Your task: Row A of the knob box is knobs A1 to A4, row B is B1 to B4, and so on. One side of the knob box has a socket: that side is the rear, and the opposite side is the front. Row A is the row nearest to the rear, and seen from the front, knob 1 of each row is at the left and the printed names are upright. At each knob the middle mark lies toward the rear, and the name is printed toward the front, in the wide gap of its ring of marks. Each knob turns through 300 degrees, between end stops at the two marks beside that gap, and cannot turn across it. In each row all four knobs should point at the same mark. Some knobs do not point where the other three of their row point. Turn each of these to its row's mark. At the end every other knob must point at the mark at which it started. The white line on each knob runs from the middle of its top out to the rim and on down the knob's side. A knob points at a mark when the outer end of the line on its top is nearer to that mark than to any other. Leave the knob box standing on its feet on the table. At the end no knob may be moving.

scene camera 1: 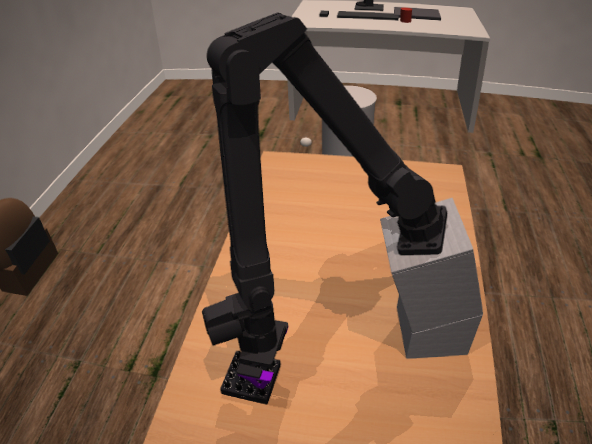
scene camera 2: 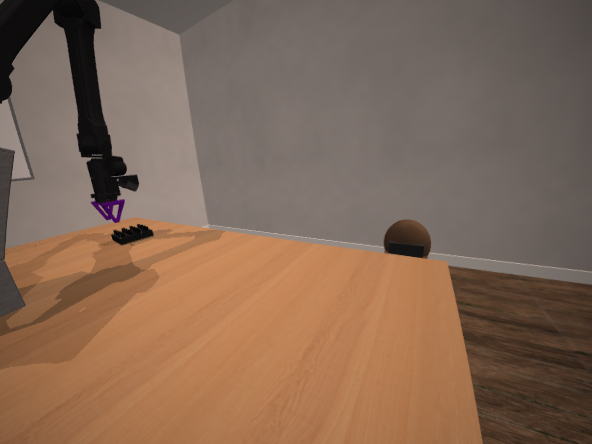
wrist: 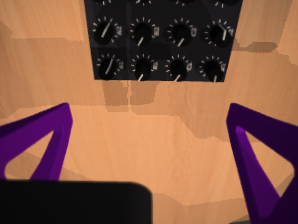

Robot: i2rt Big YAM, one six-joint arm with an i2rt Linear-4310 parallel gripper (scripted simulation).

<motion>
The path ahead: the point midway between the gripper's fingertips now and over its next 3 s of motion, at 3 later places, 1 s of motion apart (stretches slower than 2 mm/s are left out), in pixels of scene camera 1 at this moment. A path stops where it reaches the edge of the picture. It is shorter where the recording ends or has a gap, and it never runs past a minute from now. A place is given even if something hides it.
My gripper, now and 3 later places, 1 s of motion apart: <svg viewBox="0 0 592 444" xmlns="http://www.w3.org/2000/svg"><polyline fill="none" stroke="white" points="266,368 243,351 242,356 244,362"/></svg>
</motion>
